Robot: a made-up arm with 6 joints. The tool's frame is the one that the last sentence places.
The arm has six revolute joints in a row. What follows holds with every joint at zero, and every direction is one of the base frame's.
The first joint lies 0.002 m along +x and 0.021 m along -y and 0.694 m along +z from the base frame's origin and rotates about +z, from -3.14 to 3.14 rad.
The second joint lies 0.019 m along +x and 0.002 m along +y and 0.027 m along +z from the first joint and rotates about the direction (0, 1, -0.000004), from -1.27 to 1.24 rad.
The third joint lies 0.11 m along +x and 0.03 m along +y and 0.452 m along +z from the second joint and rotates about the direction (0, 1, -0.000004), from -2.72 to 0.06 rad.
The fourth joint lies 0.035 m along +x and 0.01 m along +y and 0.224 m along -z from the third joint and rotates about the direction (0, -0.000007, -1), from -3.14 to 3.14 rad.
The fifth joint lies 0.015 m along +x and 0.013 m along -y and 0.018 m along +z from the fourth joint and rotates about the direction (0, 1, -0.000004), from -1.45 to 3.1 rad.
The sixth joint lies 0.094 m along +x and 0.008 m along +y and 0.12 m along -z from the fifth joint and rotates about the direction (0, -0.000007, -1), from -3.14 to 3.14 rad.
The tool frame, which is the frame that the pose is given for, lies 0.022 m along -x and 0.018 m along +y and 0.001 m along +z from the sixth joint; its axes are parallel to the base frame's.
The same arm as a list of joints. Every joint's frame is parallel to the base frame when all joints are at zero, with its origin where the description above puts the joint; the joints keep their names.
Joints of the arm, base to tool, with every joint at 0 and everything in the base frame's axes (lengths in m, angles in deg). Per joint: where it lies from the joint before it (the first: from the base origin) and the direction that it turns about. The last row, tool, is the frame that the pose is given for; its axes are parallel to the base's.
joint 1: axis +z origin 0.002 -0.021 0.694
joint 2: axis +y origin 0.019 0.002 0.027
joint 3: axis +y origin 0.11 0.03 0.452
joint 4: axis -z origin 0.035 0.01 -0.224
joint 5: axis +y origin 0.015 -0.013 0.018
joint 6: axis -z origin 0.094 0.008 -0.12
tool: origin -0.022 0.018 0.001
Joint limits (deg, base to tool): -179.91..179.91 -72.77..71.05 -155.84..3.44 -179.91..179.91 -83.08..177.62 -179.91..179.91

